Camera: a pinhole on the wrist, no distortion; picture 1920 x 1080 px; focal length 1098.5 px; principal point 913.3 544.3 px. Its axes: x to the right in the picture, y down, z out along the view. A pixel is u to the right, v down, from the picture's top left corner.
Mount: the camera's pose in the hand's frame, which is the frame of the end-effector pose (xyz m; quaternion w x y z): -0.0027 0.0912 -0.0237 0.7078 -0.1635 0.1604 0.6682
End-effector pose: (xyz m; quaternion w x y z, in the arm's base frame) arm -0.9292 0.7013 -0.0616 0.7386 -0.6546 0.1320 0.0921
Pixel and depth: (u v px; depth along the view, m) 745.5 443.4 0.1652
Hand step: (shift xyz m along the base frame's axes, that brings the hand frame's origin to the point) -0.0218 0.1519 -0.1227
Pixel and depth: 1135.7 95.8 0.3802
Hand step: 0.0735 0.3171 -0.3224
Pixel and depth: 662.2 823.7 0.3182
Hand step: -0.1119 0.3145 -0.1042
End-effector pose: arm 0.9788 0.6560 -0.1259 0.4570 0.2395 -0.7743 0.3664
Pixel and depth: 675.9 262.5 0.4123
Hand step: -0.3873 -0.1908 -0.0979
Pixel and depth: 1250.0 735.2 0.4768
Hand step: -0.4545 0.0087 -0.3232
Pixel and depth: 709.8 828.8 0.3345
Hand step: -0.2525 -0.1172 -0.2401
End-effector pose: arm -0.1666 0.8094 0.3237 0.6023 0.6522 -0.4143 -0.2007
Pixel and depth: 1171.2 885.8 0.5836
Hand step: -0.5736 -0.1019 0.3354
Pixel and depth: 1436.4 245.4 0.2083
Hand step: -0.1362 -0.1033 0.2480
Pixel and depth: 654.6 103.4 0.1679
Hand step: -0.1118 -0.1312 0.1080
